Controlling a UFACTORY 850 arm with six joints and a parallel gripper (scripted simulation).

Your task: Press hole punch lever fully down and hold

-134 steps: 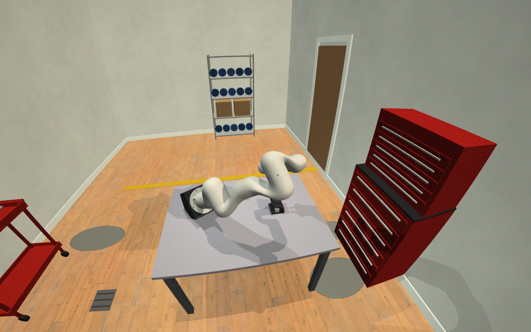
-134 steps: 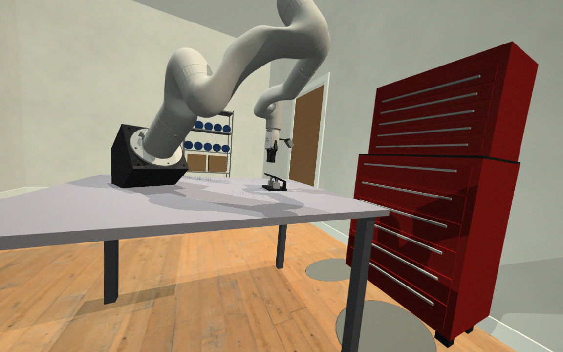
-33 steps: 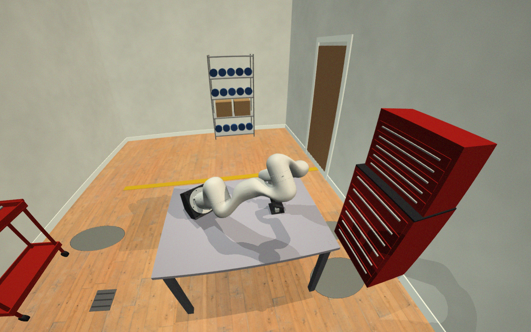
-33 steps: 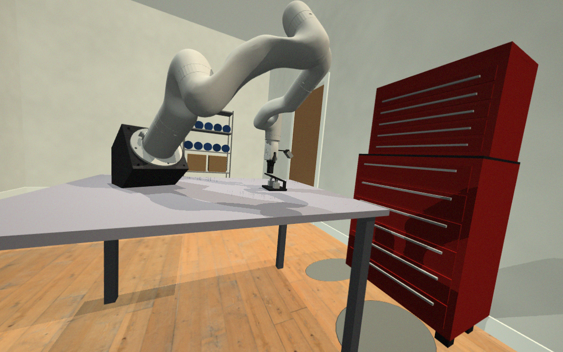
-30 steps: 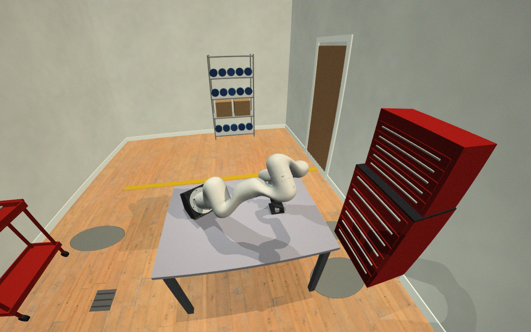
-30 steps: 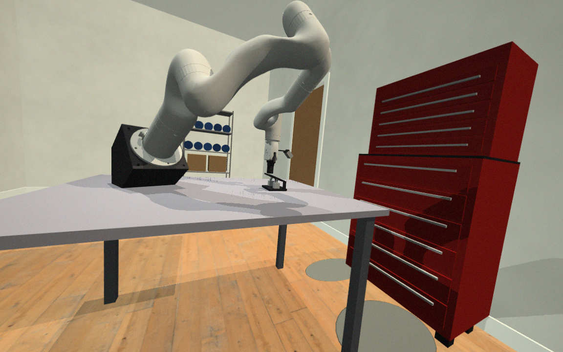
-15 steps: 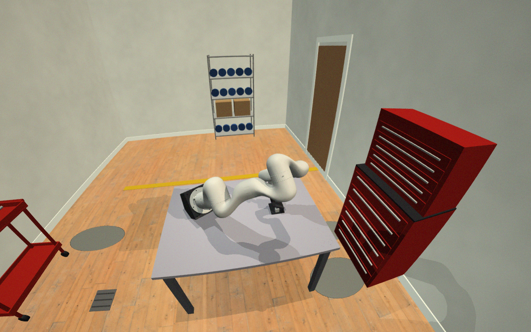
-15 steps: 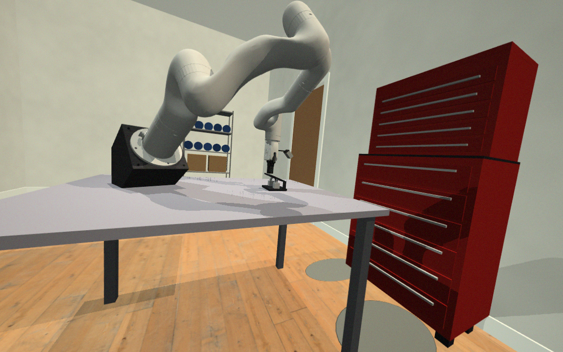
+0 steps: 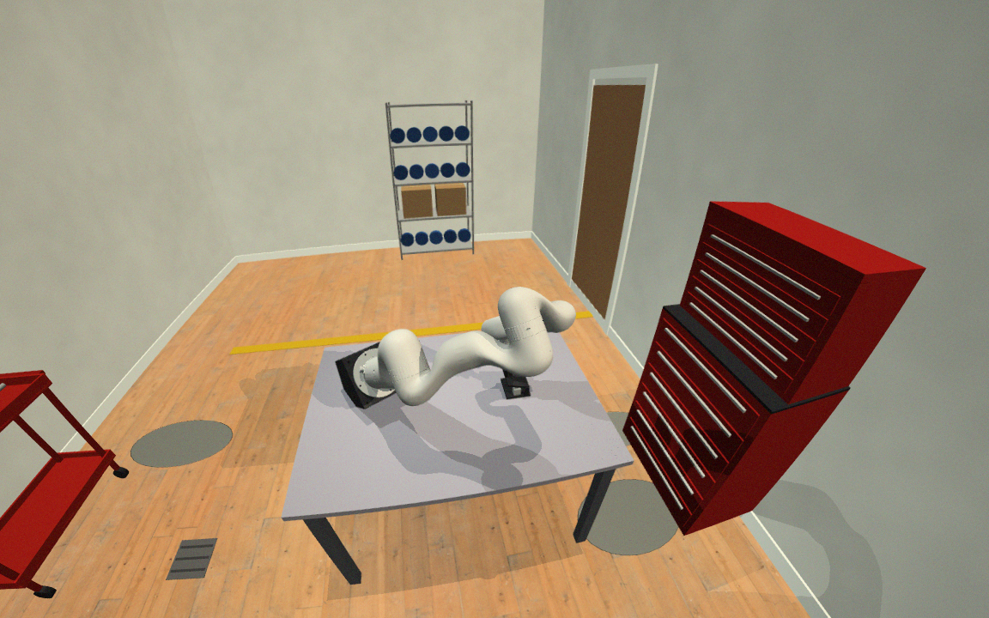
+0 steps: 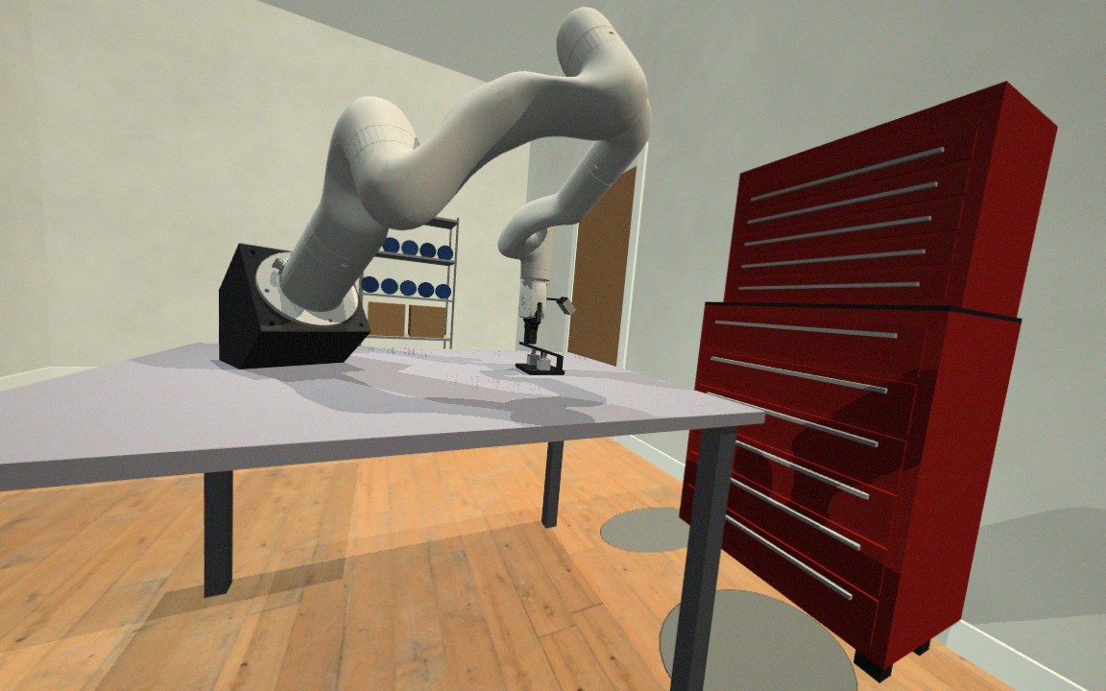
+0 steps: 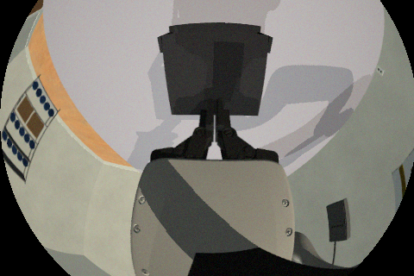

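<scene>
My gripper is now 6 cm above the black hole punch, 4 cm short of it and 1 cm to the left of it.
</scene>
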